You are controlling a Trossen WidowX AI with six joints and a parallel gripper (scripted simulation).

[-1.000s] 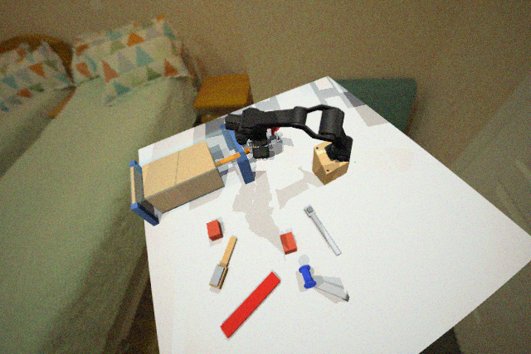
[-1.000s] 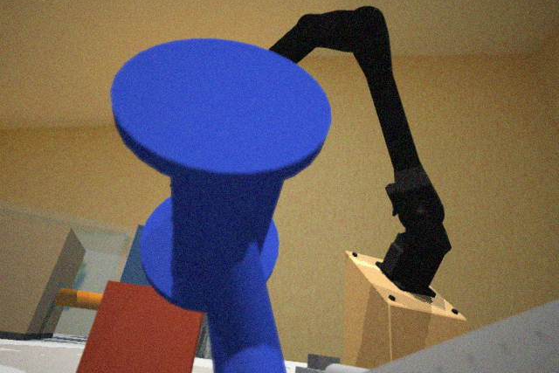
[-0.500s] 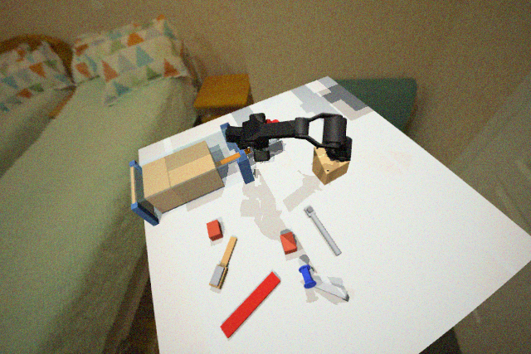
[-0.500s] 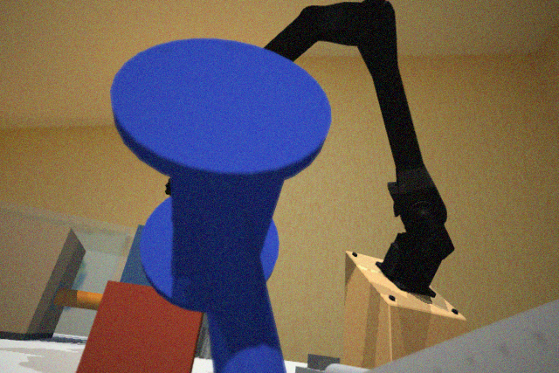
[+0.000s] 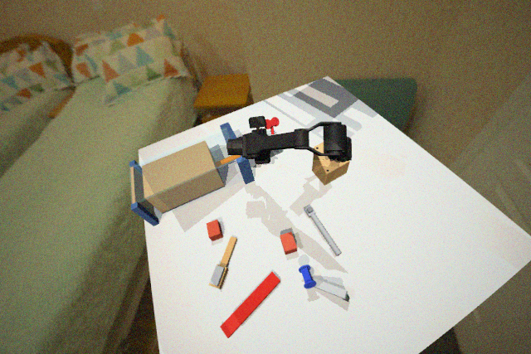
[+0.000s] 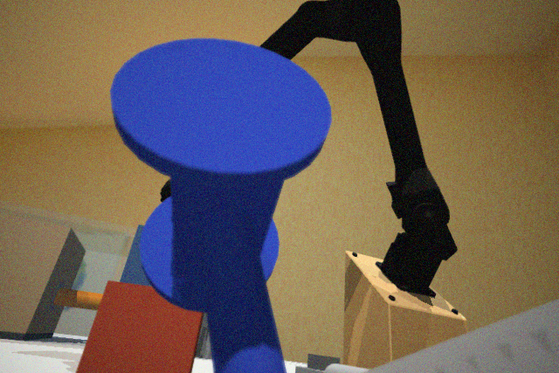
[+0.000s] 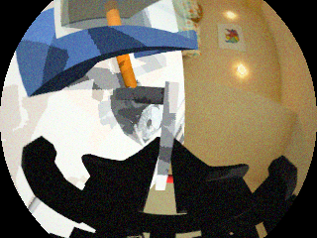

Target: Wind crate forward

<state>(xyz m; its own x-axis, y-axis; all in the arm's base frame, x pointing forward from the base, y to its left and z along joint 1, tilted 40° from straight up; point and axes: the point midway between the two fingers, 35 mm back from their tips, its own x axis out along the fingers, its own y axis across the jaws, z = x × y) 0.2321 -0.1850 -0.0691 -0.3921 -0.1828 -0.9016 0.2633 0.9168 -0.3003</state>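
The red grip is 5 cm behind my gripper tip, 4 cm above it and 2 cm to the left of it. Round my gripper tip: winch drum (14 cm below, 6 cm behind, 5 cm to the right); then grey crank arm (1 cm to the left, 1 cm behind, 1 cm above); then mouth frame (10 cm ahead, 7 cm below, 6 cm to the right).
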